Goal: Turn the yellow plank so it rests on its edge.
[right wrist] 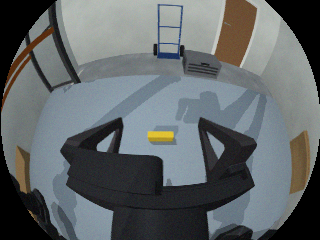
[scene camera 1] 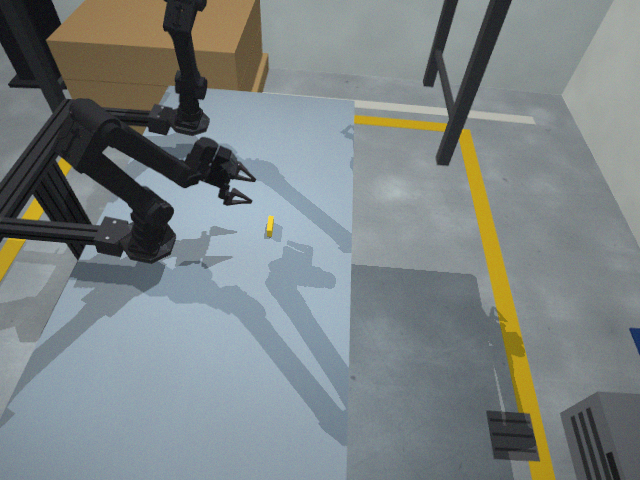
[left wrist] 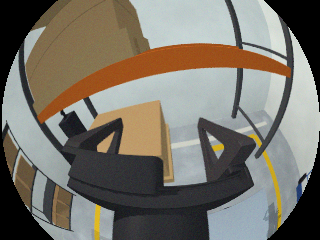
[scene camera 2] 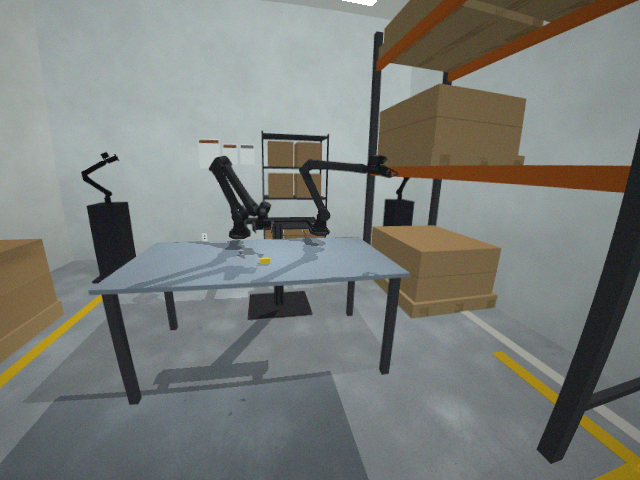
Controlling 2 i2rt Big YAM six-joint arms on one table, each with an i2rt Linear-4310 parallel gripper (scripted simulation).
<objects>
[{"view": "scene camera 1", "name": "my right gripper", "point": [253,191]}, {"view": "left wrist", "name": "my left gripper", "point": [160,121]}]
</objects>
